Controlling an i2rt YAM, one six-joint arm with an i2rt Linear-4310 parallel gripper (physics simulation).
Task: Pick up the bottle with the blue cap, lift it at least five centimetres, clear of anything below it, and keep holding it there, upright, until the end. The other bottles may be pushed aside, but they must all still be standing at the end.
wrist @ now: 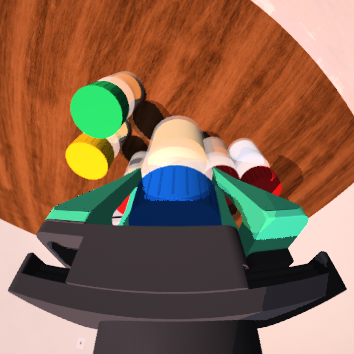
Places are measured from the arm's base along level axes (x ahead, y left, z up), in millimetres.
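Where they show: gripper, fingertip midpoint: (176, 174).
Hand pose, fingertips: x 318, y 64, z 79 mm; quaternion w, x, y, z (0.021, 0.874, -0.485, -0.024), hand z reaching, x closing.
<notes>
Things, the pixels of their top centre, and the offset from my fingertips. "*": a spot on its surface instead. Level surfaces: height alone.
- bottle with the blue cap, top centre: (174, 228) 1 mm back, 0 mm left, 48 mm up
- green-capped bottle, top centre: (94, 113) 12 mm back, 86 mm left, 48 mm down
- yellow-capped bottle, top centre: (85, 161) 75 mm back, 80 mm left, 48 mm down
- red-capped bottle, surface spot: (124, 205) * 123 mm back, 13 mm left, 48 mm down
- wooden table top, surface height: 153 mm down
The bottle with the blue cap (176, 187) is between the two green fingers, cap toward the camera, its clear body with pale contents pointing away. My gripper (176, 174) is shut on it, with a finger at each side of the cap. The bottle looks nearer to the camera than its neighbours and seems raised off the table and roughly upright; the exact gap under it cannot be judged. A green-capped bottle (100, 110) and a yellow-capped bottle (89, 156) stand at the left. Two dark-red-capped bottles (228, 174) (261, 179) stand at the right, partly hidden.
A red-capped bottle (124, 205) shows in part behind the left finger; most of it is hidden. The wooden table top (200, 45) has a curved edge at the upper right and lower left. What lies beneath the gripper body is hidden.
</notes>
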